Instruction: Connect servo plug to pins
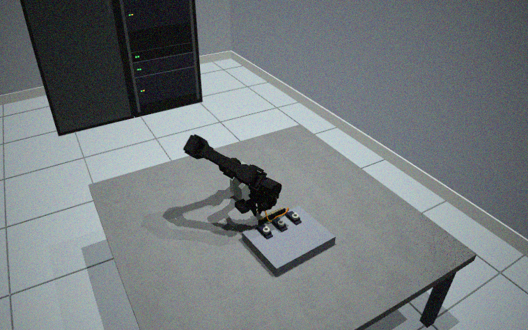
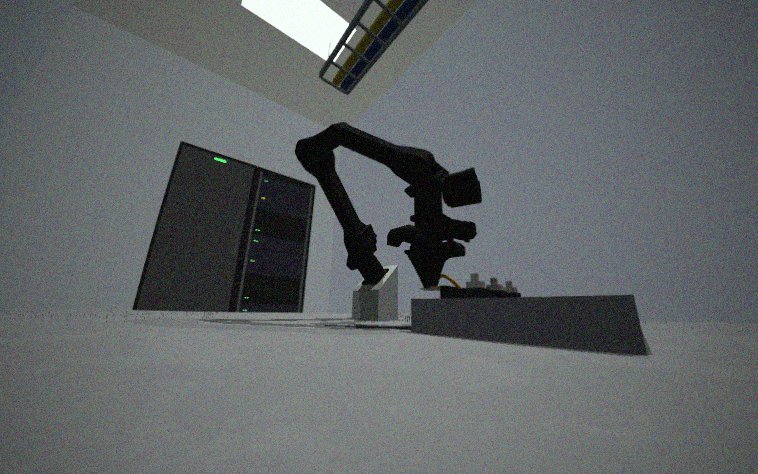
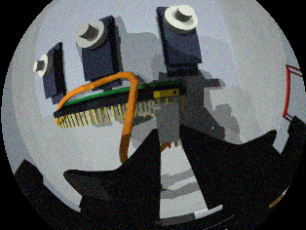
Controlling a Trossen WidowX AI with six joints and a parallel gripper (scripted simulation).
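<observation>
Now: gripper tip 30 mm short of the pin header strip, 50 mm to the right of it and 10 mm above it. Round my gripper tip: grey printed holder (190 mm ahead, 60 mm to the left, 50 mm below).
</observation>
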